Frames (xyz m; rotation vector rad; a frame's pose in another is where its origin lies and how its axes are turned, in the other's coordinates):
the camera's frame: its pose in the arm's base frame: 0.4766 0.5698 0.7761 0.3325 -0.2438 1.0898
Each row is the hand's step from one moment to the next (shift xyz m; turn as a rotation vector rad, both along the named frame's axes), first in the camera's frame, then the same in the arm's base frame.
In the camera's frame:
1: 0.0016 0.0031 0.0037 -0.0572 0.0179 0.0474
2: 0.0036 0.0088 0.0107 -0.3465 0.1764 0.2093
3: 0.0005 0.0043 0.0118 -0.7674 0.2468 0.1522
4: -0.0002 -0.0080 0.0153 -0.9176 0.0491 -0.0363
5: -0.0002 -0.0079 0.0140 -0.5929 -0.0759 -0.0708
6: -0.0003 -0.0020 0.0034 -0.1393 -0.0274 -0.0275
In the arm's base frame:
1: -0.0022 0.0012 0.0044 -0.0429 -0.0576 0.0261
2: -0.0066 0.0026 0.0124 -0.3182 -0.2907 0.0962
3: -0.0040 -0.0023 0.0117 -0.5663 -0.5858 -0.0954
4: 0.0066 -0.0094 0.0129 -0.4502 -0.7209 -0.3512
5: 0.0066 -0.0088 0.0117 -0.1930 -0.4931 -0.2861
6: 0.0016 -0.0024 0.0027 -0.0365 -0.1157 -0.0786

